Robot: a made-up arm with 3 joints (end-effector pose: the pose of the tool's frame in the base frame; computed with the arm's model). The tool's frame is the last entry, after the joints.
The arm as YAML. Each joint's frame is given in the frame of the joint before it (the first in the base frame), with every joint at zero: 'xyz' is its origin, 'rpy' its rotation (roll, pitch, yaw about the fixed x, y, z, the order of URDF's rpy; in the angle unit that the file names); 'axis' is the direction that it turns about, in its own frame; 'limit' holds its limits. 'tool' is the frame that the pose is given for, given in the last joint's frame.
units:
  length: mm
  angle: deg
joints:
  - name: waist
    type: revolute
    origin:
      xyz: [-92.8, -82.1, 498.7]
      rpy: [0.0, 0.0, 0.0]
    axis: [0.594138, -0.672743, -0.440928]
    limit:
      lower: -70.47
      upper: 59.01
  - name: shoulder
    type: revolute
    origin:
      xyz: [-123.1, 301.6, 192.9]
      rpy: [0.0, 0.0, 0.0]
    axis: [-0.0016, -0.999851, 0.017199]
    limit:
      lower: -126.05
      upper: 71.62
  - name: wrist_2
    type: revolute
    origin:
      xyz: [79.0, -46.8, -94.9]
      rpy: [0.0, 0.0, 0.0]
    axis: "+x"
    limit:
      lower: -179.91
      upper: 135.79
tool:
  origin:
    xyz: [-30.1, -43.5, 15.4]
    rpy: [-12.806, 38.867, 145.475]
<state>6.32 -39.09 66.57</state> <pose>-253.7 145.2 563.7 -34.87 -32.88 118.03</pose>
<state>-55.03 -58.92 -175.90</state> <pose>-347.4 170.1 579.3 1.13 -38.66 14.13</pose>
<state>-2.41 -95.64 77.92</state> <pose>-355.4 149.7 658.9 41.74 -34.61 62.65</pose>
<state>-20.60 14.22 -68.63</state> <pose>-164.8 190.3 616.2 91.06 32.60 -129.67</pose>
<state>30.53 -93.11 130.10</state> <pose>-344.8 204.4 646.7 62.81 -56.51 -20.90</pose>
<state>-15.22 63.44 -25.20</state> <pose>-129.9 167.3 678.1 -158.30 77.92 3.49</pose>
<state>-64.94 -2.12 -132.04</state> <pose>-272.9 190.9 512.1 89.56 -55.78 -76.37</pose>
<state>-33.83 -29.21 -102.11</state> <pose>-236.2 197.6 569.7 82.07 -32.68 -118.20</pose>
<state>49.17 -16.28 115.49</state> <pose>-158.4 167.7 625.3 -151.47 -38.54 163.40</pose>
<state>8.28 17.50 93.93</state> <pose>-119.9 155.4 591.1 -102.44 -14.24 140.37</pose>
